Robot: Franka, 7 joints.
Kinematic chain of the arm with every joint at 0, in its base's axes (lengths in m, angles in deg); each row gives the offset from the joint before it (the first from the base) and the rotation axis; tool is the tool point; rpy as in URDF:
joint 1: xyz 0 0 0.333 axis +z
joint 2: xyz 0 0 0 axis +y
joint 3: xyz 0 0 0.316 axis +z
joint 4: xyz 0.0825 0 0 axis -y
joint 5: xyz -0.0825 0 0.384 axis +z
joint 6: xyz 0 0 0 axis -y
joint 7: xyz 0.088 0 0 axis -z
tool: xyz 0 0 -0.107 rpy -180 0 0
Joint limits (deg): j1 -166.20..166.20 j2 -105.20..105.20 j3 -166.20..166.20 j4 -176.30..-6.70 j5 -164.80..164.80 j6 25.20..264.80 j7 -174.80..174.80
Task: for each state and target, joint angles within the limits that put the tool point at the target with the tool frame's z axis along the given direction. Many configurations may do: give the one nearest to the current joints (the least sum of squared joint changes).
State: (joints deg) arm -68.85 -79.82 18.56 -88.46 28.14 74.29 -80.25
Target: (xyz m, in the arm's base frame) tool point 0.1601 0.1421 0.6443 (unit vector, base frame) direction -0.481 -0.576 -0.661
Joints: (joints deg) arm -72.65 -97.12 34.53 -124.63 -8.51 53.82 -80.25
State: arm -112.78 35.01 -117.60 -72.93 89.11 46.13 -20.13
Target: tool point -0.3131 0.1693 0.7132 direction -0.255 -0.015 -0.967
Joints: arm -124.34 63.26 -146.05 -106.92 55.40 56.83 -20.13
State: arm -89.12 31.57 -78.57 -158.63 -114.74 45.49 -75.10
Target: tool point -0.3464 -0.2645 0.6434 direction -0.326 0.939 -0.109
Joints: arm -71.38 -17.85 -44.14 -110.68 -85.17 43.73 -75.10
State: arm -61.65 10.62 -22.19 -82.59 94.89 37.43 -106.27
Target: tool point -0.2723 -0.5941 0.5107 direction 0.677 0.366 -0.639
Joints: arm -107.93 51.80 -42.21 -32.26 64.21 33.70 -106.27
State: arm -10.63 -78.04 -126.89 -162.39 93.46 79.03 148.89
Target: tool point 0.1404 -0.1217 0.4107 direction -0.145 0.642 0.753
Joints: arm 3.70 -81.19 -90.04 -173.63 49.46 73.25 148.89
